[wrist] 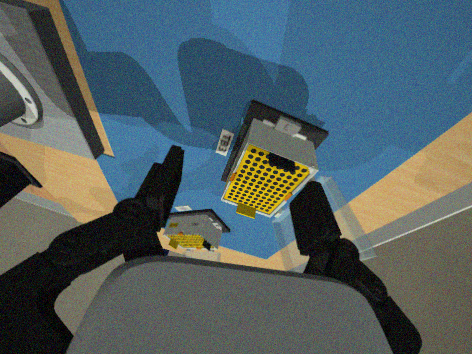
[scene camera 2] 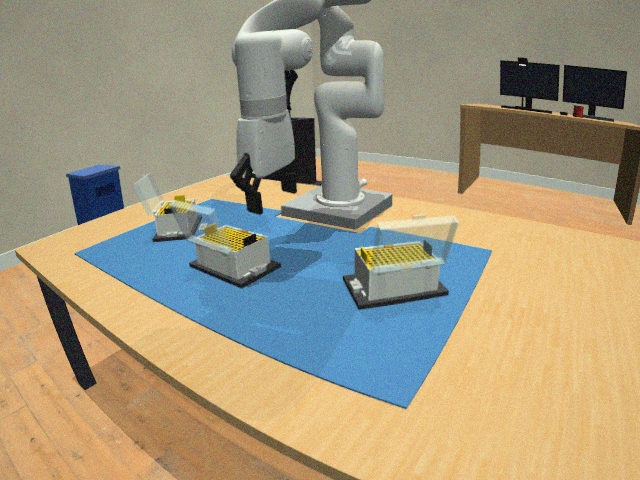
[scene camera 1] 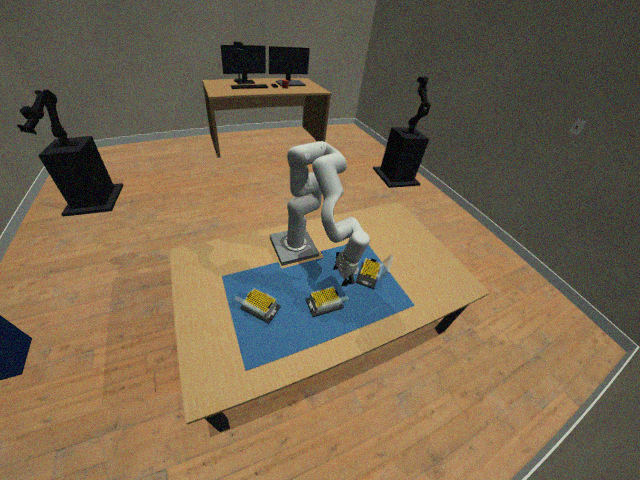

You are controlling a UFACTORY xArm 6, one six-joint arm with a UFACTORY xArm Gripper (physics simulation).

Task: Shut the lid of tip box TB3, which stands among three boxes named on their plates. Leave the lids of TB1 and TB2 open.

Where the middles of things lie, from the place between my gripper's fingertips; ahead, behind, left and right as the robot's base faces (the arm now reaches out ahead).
The tip box TB3 point(wrist: 263, 179) lies 8 cm to the right of my hand, 6 cm below it and 5 cm ahead of it.
